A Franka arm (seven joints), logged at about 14 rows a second.
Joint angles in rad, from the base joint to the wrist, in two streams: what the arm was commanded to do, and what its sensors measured. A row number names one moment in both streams.
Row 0, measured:
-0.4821 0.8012 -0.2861 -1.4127 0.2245 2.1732 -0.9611
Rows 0 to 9, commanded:
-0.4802 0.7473 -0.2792 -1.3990 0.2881 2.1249 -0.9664
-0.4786 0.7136 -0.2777 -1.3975 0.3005 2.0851 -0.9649
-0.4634 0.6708 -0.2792 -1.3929 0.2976 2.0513 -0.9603
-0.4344 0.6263 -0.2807 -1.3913 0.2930 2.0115 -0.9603
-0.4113 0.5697 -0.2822 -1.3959 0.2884 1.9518 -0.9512
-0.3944 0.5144 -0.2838 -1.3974 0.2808 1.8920 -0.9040
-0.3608 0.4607 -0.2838 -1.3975 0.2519 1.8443 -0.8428
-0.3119 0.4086 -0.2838 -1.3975 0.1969 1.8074 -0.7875
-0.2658 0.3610 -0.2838 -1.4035 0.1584 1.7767 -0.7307
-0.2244 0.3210 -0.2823 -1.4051 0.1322 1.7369 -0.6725
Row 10, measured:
-0.3034 0.4152 -0.2771 -1.3558 0.1913 1.7836 -0.7726
